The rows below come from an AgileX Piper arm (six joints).
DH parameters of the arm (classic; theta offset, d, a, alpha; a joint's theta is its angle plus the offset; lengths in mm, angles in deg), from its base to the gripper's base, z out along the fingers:
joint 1: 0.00 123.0 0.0 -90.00
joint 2: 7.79 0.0 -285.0 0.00
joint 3: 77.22 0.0 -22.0 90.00
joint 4: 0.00 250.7 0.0 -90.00
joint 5: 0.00 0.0 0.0 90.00
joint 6: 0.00 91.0 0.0 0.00
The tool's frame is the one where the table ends.
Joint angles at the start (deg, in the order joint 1, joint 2, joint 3, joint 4, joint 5, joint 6):
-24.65 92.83 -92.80 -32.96 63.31 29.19
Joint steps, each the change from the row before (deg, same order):
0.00 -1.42 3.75 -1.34 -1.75 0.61
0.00 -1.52 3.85 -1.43 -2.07 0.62
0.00 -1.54 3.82 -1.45 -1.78 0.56
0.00 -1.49 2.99 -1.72 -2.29 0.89
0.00 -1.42 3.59 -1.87 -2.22 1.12
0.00 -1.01 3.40 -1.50 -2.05 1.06
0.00 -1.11 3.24 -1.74 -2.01 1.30
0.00 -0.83 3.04 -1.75 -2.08 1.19
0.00 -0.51 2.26 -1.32 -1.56 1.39
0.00 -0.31 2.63 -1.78 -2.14 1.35
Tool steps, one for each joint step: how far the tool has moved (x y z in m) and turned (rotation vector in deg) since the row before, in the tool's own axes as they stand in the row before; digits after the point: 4 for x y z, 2 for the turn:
0.0096 -0.0012 0.0035 0.61 -0.13 -1.15
0.0099 -0.0010 0.0032 0.43 -0.43 -1.25
0.0107 -0.0011 0.0028 0.48 -0.22 -1.35
0.0069 -0.0015 0.0004 0.21 -1.43 -0.83
0.0098 -0.0004 0.0024 0.30 -0.85 -1.10
0.0103 0.0013 0.0039 0.03 -0.33 -1.11
0.0097 0.0007 0.0027 0.07 -0.60 -0.93
0.0093 0.0017 0.0034 -0.09 -0.57 -1.14
0.0072 0.0018 0.0029 -0.15 -0.33 -0.44
0.0084 0.0032 0.0046 -0.35 -0.47 -1.13

